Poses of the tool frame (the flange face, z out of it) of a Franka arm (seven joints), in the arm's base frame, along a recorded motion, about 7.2 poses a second.
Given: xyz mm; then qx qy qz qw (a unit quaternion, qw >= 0).
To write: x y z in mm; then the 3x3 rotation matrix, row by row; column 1 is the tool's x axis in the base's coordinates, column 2 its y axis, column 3 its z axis. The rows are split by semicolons. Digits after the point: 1 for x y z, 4 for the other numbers.
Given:
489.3 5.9 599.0 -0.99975 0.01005 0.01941 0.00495
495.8 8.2 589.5 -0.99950 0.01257 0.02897 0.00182
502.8 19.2 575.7 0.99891 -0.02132 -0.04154 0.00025
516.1 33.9 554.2 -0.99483 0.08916 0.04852 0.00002
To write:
489.3 5.9 599.0; 0.9990 -0.0203 -0.0387; -0.0199 -0.9997 0.0103; -0.0389 -0.0095 -0.9992
495.8 8.2 589.5; 0.9980 -0.0252 -0.0579; -0.0250 -0.9997 0.0044; -0.0580 -0.0029 -0.9983
502.8 19.2 575.7; 0.9956 -0.0426 -0.0830; -0.0426 -0.9991 0.0013; -0.0830 0.0023 -0.9965
516.1 33.9 554.2; 0.9794 -0.1774 -0.0965; -0.1774 -0.9841 0.0087; -0.0965 0.0086 -0.9953

